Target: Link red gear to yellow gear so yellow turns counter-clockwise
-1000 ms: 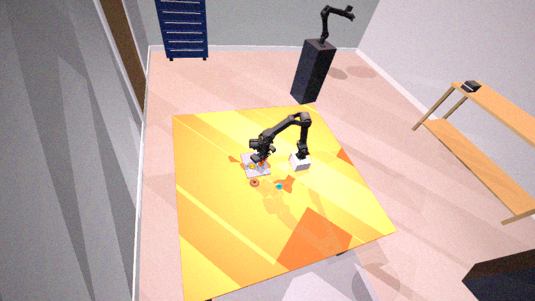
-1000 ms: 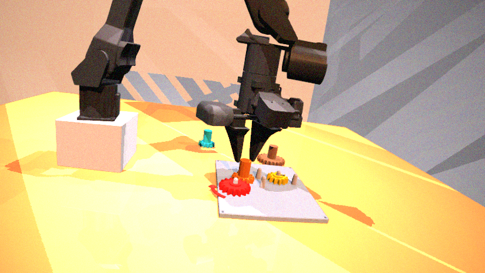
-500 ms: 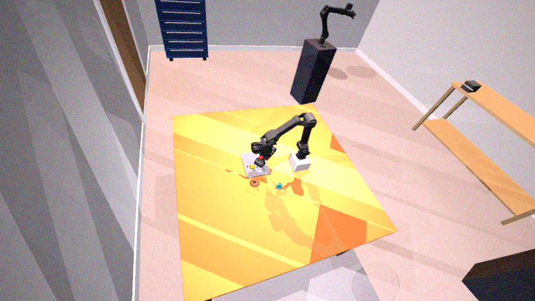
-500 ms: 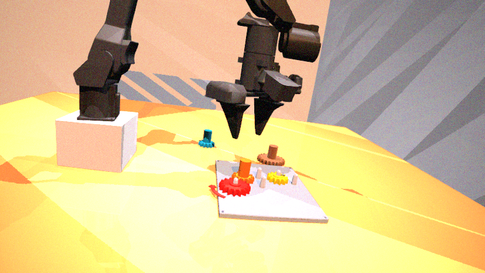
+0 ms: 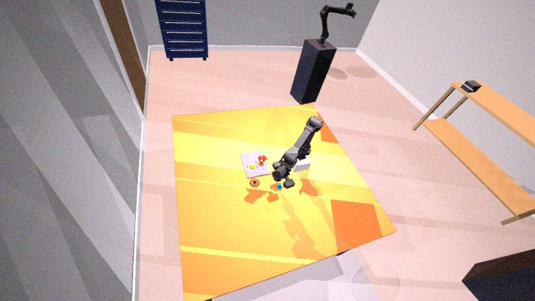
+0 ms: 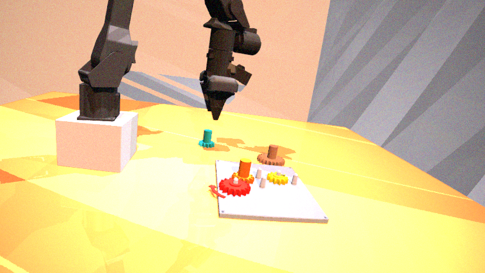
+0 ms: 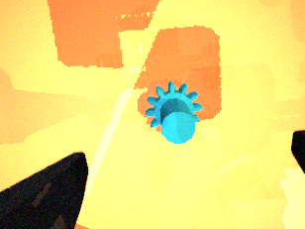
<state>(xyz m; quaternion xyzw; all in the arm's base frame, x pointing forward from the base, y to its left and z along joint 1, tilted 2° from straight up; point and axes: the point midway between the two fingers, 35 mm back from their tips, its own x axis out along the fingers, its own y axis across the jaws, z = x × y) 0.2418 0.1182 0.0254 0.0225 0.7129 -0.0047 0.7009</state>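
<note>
The teal gear is 1 cm behind my gripper tip and 6 cm below it. Also, from my gripper tip: brown gear 13 cm ahead, 9 cm to the right, 6 cm below; orange gear 2 cm ahead, 21 cm to the right, 5 cm below; yellow gear 9 cm ahead, 21 cm to the right, 6 cm below.
</note>
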